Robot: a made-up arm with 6 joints. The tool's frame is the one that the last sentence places. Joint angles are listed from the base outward.
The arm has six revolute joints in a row. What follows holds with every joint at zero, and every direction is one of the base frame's.
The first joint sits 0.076 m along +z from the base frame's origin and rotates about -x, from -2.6 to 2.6 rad.
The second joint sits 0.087 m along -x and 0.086 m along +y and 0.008 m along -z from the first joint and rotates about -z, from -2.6 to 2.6 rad.
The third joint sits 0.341 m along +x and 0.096 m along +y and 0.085 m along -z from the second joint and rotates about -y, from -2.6 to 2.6 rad.
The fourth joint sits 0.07 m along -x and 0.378 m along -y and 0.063 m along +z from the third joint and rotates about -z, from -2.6 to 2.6 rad.
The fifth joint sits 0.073 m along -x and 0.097 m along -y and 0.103 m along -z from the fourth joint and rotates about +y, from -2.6 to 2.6 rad.
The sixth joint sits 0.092 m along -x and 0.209 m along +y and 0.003 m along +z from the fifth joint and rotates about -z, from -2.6 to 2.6 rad.
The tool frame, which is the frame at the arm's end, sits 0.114 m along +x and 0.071 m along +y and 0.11 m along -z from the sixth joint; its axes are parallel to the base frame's.
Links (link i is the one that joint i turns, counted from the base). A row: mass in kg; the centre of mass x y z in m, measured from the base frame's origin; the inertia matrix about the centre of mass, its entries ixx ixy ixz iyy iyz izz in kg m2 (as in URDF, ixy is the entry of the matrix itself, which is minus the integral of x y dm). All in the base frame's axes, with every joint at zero. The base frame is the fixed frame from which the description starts. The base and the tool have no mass.
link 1: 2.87; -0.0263 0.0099 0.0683; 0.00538 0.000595 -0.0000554 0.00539 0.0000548 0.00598
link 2: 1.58; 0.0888 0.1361 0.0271; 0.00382 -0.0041 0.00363 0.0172 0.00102 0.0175
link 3: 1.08; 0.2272 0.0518 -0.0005; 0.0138 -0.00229 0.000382 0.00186 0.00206 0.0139
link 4: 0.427; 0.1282 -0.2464 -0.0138; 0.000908 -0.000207 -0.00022 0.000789 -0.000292 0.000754
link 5: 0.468; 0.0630 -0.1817 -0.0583; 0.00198 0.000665 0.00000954 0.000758 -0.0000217 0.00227
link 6: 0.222; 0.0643 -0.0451 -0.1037; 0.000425 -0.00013 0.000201 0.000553 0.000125 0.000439
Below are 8 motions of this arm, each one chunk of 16 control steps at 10 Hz.
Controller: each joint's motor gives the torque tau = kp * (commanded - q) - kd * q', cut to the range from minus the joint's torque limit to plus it. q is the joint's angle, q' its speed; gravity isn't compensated. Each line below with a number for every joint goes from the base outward.
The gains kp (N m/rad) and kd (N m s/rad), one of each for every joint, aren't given. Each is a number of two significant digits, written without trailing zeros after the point. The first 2 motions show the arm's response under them.
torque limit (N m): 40 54 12 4.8 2.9 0.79
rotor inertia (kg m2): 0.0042 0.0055 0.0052 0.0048 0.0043 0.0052
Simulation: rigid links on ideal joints. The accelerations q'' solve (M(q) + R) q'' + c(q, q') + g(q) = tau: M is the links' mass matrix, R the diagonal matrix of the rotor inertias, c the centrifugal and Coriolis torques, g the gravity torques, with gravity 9.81 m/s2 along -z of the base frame. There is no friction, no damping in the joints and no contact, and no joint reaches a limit. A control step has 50 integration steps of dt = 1/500 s. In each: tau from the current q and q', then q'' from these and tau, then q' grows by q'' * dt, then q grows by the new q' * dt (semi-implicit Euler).
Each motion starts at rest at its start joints. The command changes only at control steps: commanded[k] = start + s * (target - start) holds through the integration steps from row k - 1 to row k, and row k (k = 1, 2, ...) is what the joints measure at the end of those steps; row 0 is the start. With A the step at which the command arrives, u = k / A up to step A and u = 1 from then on. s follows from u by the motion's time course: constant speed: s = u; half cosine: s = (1 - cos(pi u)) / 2; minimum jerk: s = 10 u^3 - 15 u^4 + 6 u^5; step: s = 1 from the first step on.
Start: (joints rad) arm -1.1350 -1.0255 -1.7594 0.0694 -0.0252 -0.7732
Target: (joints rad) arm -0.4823 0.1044 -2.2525 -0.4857 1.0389 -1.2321
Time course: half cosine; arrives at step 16
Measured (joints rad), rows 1 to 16:
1: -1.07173 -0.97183 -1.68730 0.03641 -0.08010 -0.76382
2: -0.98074 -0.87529 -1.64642 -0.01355 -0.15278 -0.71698
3: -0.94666 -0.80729 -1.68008 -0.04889 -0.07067 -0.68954
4: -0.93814 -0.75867 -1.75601 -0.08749 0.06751 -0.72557
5: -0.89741 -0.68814 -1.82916 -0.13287 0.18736 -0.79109
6: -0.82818 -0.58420 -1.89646 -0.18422 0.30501 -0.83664
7: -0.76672 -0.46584 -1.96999 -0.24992 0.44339 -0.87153
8: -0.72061 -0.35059 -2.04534 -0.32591 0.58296 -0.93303
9: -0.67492 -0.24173 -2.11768 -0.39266 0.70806 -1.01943
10: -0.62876 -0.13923 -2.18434 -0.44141 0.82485 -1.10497
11: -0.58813 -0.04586 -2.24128 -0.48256 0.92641 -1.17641
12: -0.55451 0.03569 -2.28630 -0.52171 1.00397 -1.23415
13: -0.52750 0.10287 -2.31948 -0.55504 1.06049 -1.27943
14: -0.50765 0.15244 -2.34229 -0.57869 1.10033 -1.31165
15: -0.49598 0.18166 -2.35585 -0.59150 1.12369 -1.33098
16: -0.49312 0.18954 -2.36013 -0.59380 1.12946 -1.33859
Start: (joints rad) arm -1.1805 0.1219 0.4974 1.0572 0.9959 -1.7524
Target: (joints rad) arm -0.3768 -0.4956 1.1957 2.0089 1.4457 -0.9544
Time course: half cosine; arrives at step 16
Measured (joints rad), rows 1 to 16:
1: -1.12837 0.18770 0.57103 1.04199 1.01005 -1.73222
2: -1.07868 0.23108 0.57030 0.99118 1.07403 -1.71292
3: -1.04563 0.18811 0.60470 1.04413 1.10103 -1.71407
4: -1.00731 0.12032 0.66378 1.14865 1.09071 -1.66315
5: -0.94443 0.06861 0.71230 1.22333 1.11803 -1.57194
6: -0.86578 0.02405 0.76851 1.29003 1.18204 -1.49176
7: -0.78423 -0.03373 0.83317 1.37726 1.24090 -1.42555
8: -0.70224 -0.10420 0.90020 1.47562 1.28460 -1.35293
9: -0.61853 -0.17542 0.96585 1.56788 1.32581 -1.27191
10: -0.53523 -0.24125 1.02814 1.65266 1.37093 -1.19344
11: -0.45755 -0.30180 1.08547 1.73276 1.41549 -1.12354
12: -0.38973 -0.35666 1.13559 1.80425 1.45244 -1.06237
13: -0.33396 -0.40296 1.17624 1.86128 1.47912 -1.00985
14: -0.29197 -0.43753 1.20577 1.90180 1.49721 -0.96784
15: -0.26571 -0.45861 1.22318 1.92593 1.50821 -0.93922
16: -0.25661 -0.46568 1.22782 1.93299 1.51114 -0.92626
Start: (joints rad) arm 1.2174 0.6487 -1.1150 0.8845 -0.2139 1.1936
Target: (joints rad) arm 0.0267 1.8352 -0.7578 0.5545 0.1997 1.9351
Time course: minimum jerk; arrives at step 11
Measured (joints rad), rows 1 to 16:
1: 1.17256 0.60003 -1.03126 0.90896 -0.23071 1.21453
2: 1.09862 0.59163 -1.02006 0.98506 -0.22872 1.19753
3: 1.00177 0.69593 -1.00849 0.94218 -0.15903 1.20949
4: 0.84843 0.89321 -0.95156 0.85010 -0.12554 1.30411
5: 0.64187 1.12952 -0.85850 0.77765 -0.11029 1.43406
6: 0.41544 1.36017 -0.75849 0.71970 -0.08199 1.55236
7: 0.21756 1.55958 -0.68140 0.66593 -0.04164 1.65807
8: 0.07633 1.71282 -0.64255 0.61720 0.01133 1.75676
9: -0.00780 1.80841 -0.63125 0.58685 0.06173 1.83558
10: -0.04310 1.84519 -0.63122 0.58295 0.08539 1.87617
11: -0.04612 1.84110 -0.63658 0.59692 0.08676 1.87660
12: -0.04449 1.82947 -0.64394 0.61310 0.09060 1.85854
13: -0.04534 1.82834 -0.64566 0.61536 0.09527 1.84801
14: -0.04554 1.83263 -0.64234 0.60783 0.09119 1.84993
15: -0.04521 1.83444 -0.64010 0.60431 0.08733 1.85476
16: -0.04510 1.83327 -0.64108 0.60666 0.08904 1.85620

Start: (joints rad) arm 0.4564 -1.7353 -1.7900 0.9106 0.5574 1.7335
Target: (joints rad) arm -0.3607 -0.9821 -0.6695 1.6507 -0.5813 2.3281
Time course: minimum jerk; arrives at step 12
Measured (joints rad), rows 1 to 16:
1: 0.53297 -1.72821 -1.84213 0.92448 0.59971 1.73077
2: 0.65659 -1.71493 -1.87893 1.00858 0.67383 1.74900
3: 0.69132 -1.67996 -1.80799 1.14583 0.61153 1.78799
4: 0.58160 -1.60261 -1.63716 1.24277 0.40454 1.82017
5: 0.37494 -1.48884 -1.43419 1.28733 0.18129 1.86556
6: 0.17577 -1.36152 -1.21540 1.35326 -0.04130 1.95578
7: 0.05265 -1.23447 -0.99612 1.47382 -0.27331 2.07215
8: -0.01006 -1.12367 -0.80968 1.60903 -0.46480 2.18872
9: -0.07095 -1.04051 -0.68550 1.68699 -0.59406 2.29398
10: -0.14425 -0.98713 -0.62345 1.70408 -0.65279 2.36581
11: -0.19197 -0.96395 -0.60039 1.70305 -0.66041 2.39470
12: -0.19437 -0.96282 -0.59773 1.70329 -0.65982 2.39693
13: -0.17731 -0.96692 -0.59583 1.70876 -0.66882 2.39454
14: -0.16909 -0.96717 -0.59363 1.71366 -0.67478 2.39579
15: -0.17302 -0.96620 -0.59482 1.71159 -0.67103 2.39717
16: -0.17869 -0.96657 -0.59641 1.70836 -0.66541 2.39649

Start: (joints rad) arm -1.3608 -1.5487 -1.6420 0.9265 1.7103 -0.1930
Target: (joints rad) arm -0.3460 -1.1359 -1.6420 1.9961 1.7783 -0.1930
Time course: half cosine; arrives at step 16
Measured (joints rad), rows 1 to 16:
1: -1.32143 -1.53151 -1.54279 0.93768 1.67794 -0.15042
2: -1.24343 -1.49365 -1.54419 0.97630 1.68944 -0.10718
3: -1.15611 -1.47067 -1.56687 1.05306 1.74797 -0.11301
4: -1.06916 -1.45336 -1.57878 1.14317 1.75005 -0.15009
5: -0.98035 -1.42637 -1.58935 1.22912 1.73782 -0.17270
6: -0.88228 -1.38754 -1.59875 1.32721 1.74822 -0.17793
7: -0.76988 -1.34418 -1.61056 1.44163 1.76351 -0.18843
8: -0.64679 -1.30365 -1.62522 1.56303 1.76653 -0.20921
9: -0.52454 -1.26726 -1.63932 1.68070 1.75829 -0.22951
10: -0.41517 -1.23274 -1.64943 1.78647 1.74759 -0.24116
11: -0.32480 -1.19971 -1.65502 1.87697 1.74066 -0.24502
12: -0.25270 -1.17065 -1.65783 1.95204 1.73711 -0.24582
13: -0.19545 -1.14806 -1.65976 2.01166 1.73365 -0.24645
14: -0.15188 -1.13258 -1.66156 2.05513 1.72934 -0.24722
15: -0.12414 -1.12370 -1.66295 2.08112 1.72583 -0.24768
16: -0.11520 -1.12119 -1.66347 2.08822 1.72435 -0.24781

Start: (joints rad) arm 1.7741 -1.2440 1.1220 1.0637 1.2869 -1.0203
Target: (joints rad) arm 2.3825 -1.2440 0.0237 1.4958 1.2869 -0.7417
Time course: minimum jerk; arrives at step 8
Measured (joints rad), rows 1 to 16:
1: 1.73189 -1.27707 1.16081 1.10292 1.22838 -0.97084
2: 1.69387 -1.32368 1.07423 1.21378 1.17500 -0.91296
3: 1.75940 -1.32424 0.83033 1.35461 1.23620 -0.89866
4: 1.92814 -1.29636 0.53654 1.44521 1.30125 -0.88918
5: 2.10995 -1.28296 0.26978 1.50095 1.27721 -0.84078
6: 2.21998 -1.28544 0.07259 1.54843 1.25463 -0.77782
7: 2.24646 -1.28816 -0.01993 1.57981 1.27960 -0.75328
8: 2.22626 -1.28832 -0.02972 1.58635 1.30536 -0.78229
9: 2.20507 -1.28979 -0.02884 1.58403 1.31239 -0.83025
10: 2.20414 -1.29167 -0.02970 1.58463 1.30728 -0.84831
11: 2.21539 -1.29109 -0.02794 1.58381 1.30084 -0.83497
12: 2.22295 -1.28911 -0.02687 1.58126 1.29898 -0.81763
13: 2.22138 -1.28849 -0.02736 1.58093 1.30143 -0.81343
14: 2.21610 -1.28948 -0.02818 1.58273 1.30398 -0.81997
15: 2.21361 -1.29036 -0.02843 1.58370 1.30413 -0.82654
16: 2.21504 -1.29025 -0.02812 1.58313 1.30296 -0.82719

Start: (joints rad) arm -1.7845 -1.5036 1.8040 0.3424 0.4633 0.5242
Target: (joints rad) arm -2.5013 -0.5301 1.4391 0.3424 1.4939 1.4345
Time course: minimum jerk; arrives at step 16
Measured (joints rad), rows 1 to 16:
1: -1.78299 -1.48464 1.69948 0.37699 0.52696 0.51257
2: -1.76219 -1.44321 1.64416 0.36518 0.63410 0.50747
3: -1.74894 -1.39921 1.63670 0.32234 0.63132 0.54358
4: -1.77608 -1.34419 1.62231 0.31490 0.67131 0.60934
5: -1.85467 -1.26518 1.59965 0.32174 0.76937 0.68346
6: -1.97121 -1.16332 1.58273 0.32017 0.86441 0.77022
7: -2.09792 -1.05057 1.56394 0.31858 0.96930 0.87226
8: -2.20832 -0.93502 1.53241 0.32120 1.09677 0.97971
9: -2.29241 -0.81844 1.49200 0.31796 1.22660 1.08950
10: -2.35690 -0.70549 1.45178 0.30568 1.34142 1.20447
11: -2.41100 -0.60743 1.41649 0.29574 1.43904 1.31600
12: -2.45786 -0.53413 1.38996 0.29680 1.51718 1.40603
13: -2.49568 -0.48753 1.37506 0.30463 1.57022 1.46338
14: -2.52066 -0.46338 1.36963 0.31174 1.59794 1.49058
15: -2.53171 -0.45510 1.36930 0.31516 1.60667 1.49804
16: -2.53338 -0.45543 1.37121 0.31561 1.60516 1.49609

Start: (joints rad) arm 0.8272 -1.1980 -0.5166 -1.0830 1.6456 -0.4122
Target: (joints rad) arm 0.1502 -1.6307 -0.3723 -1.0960 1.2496 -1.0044
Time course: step
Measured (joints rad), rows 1 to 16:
1: 0.52655 -1.51550 -0.16080 -1.04359 1.10071 -0.79654
2: 0.21461 -1.77750 -0.16805 -1.38360 0.85032 -0.82717
3: 0.17171 -1.75838 -0.43355 -1.42639 1.27939 -0.92972
4: 0.28472 -1.64407 -0.36904 -1.07627 1.40176 -1.12613
5: 0.39925 -1.58796 -0.22574 -1.05815 1.19537 -1.00124
6: 0.41638 -1.61764 -0.20332 -1.17207 1.03567 -0.82772
7: 0.36205 -1.65815 -0.26590 -1.21374 1.14828 -0.80684
8: 0.31290 -1.66507 -0.33115 -1.17873 1.27921 -0.89994
9: 0.30791 -1.64850 -0.32509 -1.14059 1.27124 -0.97504
10: 0.33572 -1.63522 -0.28746 -1.14829 1.20022 -0.95500
11: 0.35983 -1.63686 -0.26796 -1.16591 1.16638 -0.90064
12: 0.35972 -1.64430 -0.27572 -1.16871 1.18917 -0.87879
13: 0.34443 -1.64737 -0.29222 -1.16363 1.21832 -0.89493
14: 0.33354 -1.64550 -0.29838 -1.15943 1.22179 -0.91787
15: 0.33543 -1.64287 -0.29331 -1.15917 1.21045 -0.92317
16: 0.34359 -1.64228 -0.28666 -1.16106 1.20229 -0.91381

